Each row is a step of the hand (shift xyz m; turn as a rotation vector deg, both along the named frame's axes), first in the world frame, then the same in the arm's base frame.
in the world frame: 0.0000 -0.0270 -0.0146 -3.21 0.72 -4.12
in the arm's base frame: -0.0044 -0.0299 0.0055 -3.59 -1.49 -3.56
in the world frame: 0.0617 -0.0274 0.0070 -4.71 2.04 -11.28
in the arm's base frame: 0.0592 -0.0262 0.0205 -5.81 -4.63 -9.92
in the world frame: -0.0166 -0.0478 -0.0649 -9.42 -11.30 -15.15
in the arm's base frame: -0.0288 -0.0744 -0.0203 -12.21 -16.64 -4.46
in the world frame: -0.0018 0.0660 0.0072 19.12 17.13 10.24
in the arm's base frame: 0.0054 0.0559 -0.0355 21.77 16.70 -3.34
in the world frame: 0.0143 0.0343 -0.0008 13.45 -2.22 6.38
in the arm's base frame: 0.0173 0.0240 -0.0225 13.84 0.18 5.92
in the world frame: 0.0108 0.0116 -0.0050 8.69 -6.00 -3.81
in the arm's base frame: 0.0112 0.0043 -0.0115 7.55 -8.29 0.48
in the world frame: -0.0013 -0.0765 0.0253 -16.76 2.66 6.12
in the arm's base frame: -0.0056 -0.0436 0.0675 -15.57 8.33 3.68
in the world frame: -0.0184 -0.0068 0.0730 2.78 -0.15 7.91
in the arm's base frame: -0.0101 0.0423 0.0618 3.68 4.32 6.17
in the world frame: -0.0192 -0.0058 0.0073 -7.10 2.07 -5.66
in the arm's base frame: -0.0187 0.0029 0.0100 -7.49 -0.80 -5.47
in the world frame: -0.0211 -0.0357 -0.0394 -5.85 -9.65 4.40
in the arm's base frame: -0.0290 -0.0487 -0.0078 -6.19 -3.90 9.65
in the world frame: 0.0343 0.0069 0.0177 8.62 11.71 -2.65
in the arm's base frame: 0.0367 0.0111 0.0084 9.33 6.16 -9.67
